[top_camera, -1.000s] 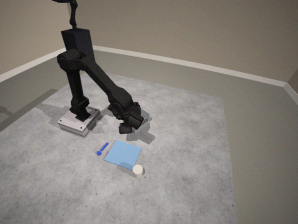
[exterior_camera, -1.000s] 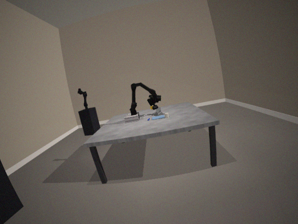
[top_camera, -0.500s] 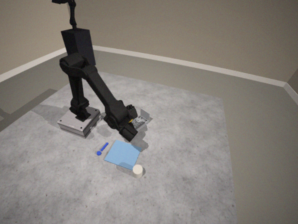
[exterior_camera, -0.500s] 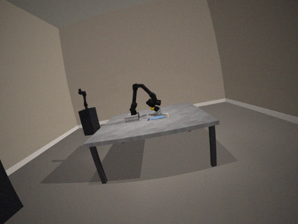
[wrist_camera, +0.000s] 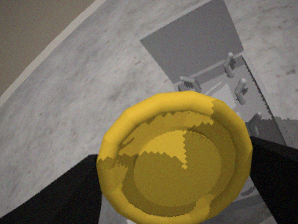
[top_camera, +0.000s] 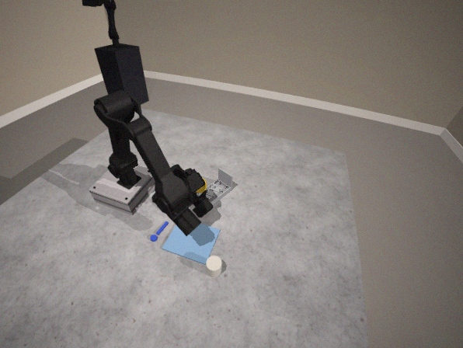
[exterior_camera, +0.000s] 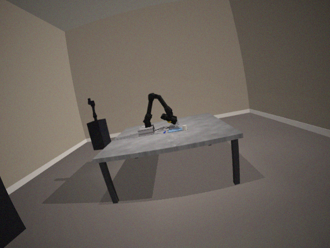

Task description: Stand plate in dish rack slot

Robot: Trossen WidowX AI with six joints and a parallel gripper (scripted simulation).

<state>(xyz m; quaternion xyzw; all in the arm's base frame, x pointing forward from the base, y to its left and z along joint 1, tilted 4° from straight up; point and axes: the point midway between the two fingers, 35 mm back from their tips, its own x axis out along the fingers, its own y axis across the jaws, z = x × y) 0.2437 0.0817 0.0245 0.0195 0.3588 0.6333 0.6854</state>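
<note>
My gripper tip is now 6 cm above the grey dish rack, 5 cm to the right of it and 3 cm short of it. Round my gripper tip: yellow plate 1 cm to the right; then white cylinder 22 cm to the right, 18 cm ahead, 6 cm below; then light blue mat 16 cm to the right, 8 cm below, 7 cm ahead.
</note>
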